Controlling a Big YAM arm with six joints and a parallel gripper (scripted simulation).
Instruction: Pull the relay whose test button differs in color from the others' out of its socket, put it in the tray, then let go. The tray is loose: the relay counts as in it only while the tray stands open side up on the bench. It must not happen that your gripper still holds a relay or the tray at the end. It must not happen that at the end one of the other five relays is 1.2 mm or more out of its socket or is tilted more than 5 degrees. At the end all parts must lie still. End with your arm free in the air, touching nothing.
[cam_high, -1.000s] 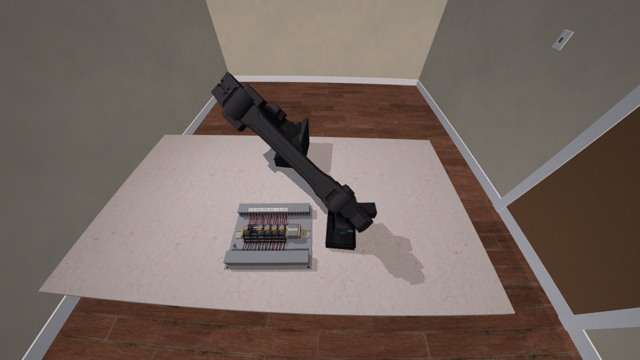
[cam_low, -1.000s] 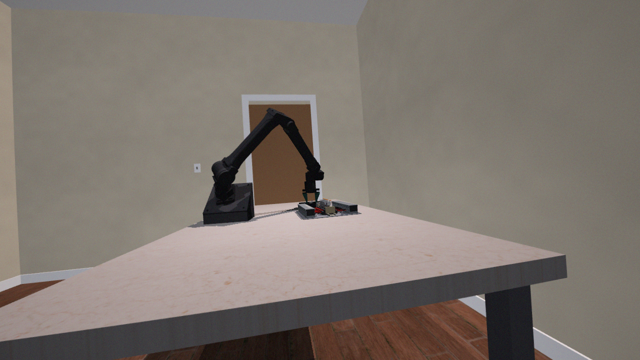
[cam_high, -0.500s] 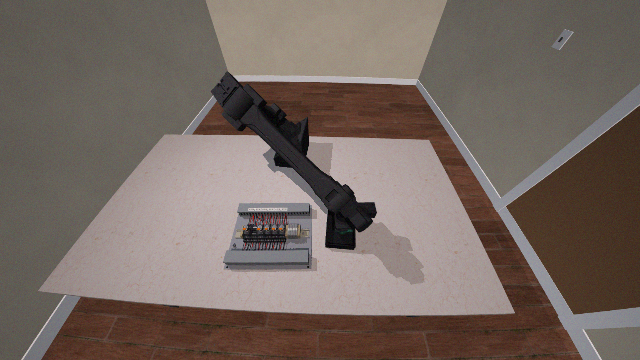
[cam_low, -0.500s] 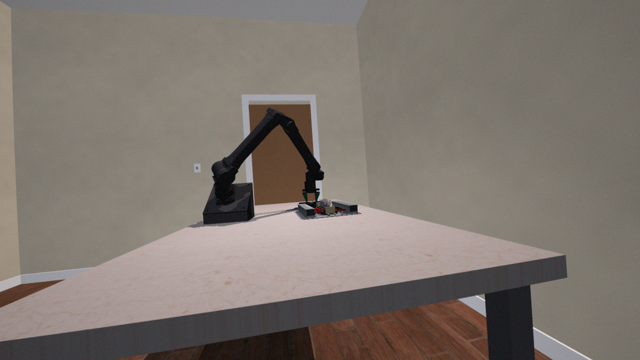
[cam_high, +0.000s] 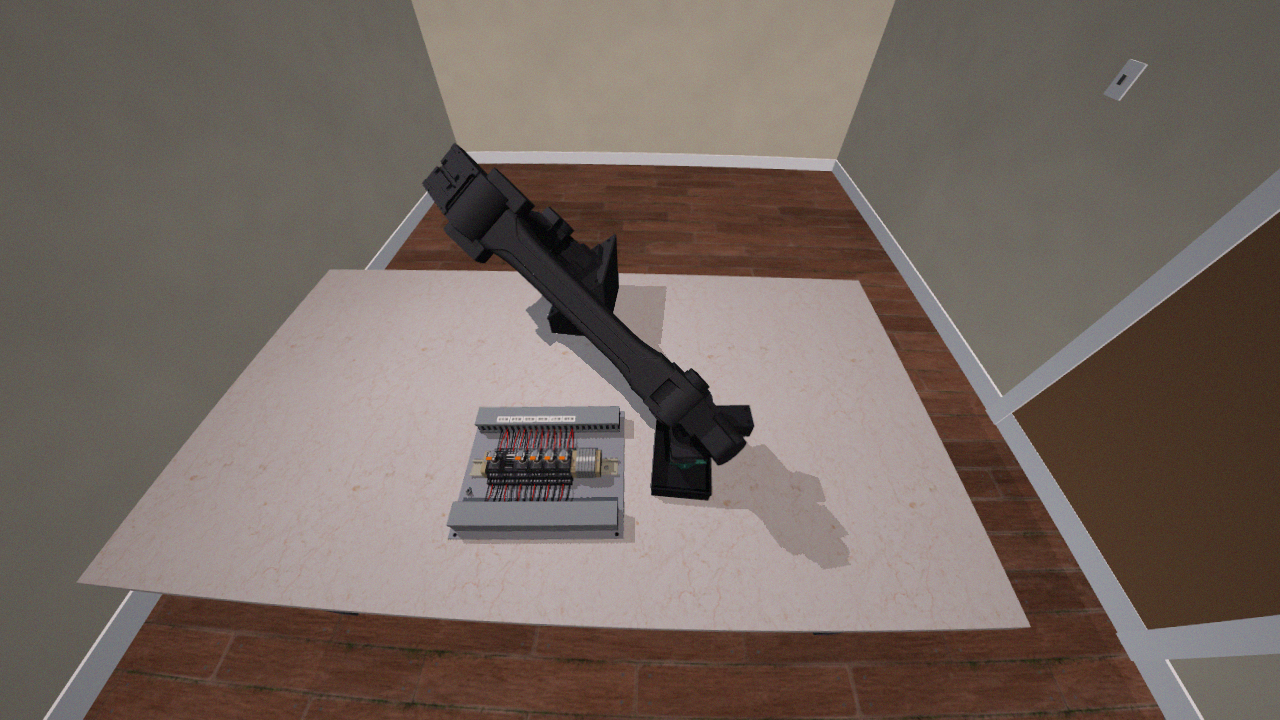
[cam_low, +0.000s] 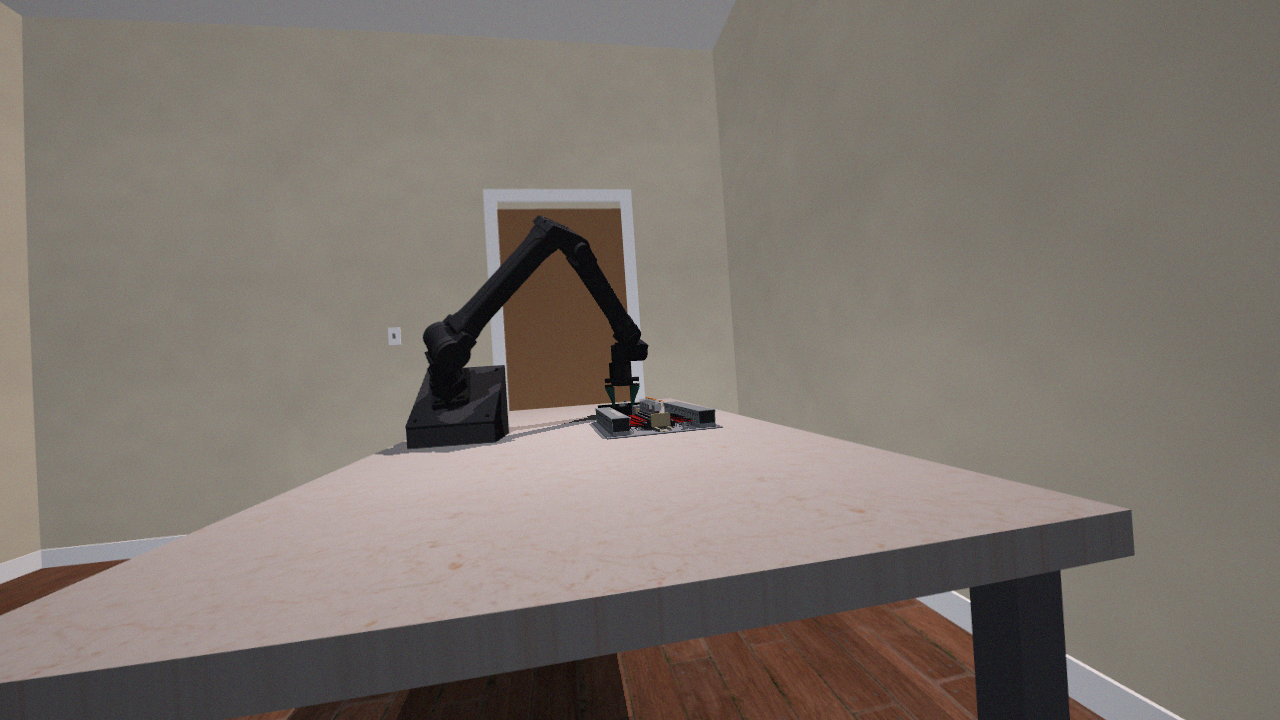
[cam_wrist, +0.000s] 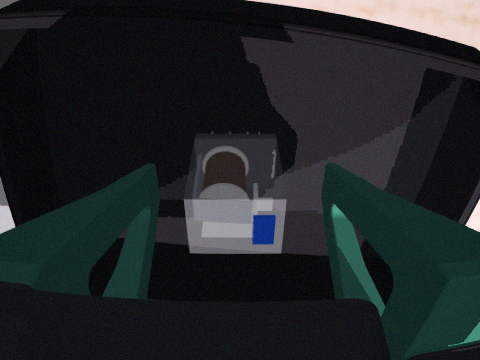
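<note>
The clear-cased relay is right at my hand. Also, from my hand: black tray (10 mm below).
</note>
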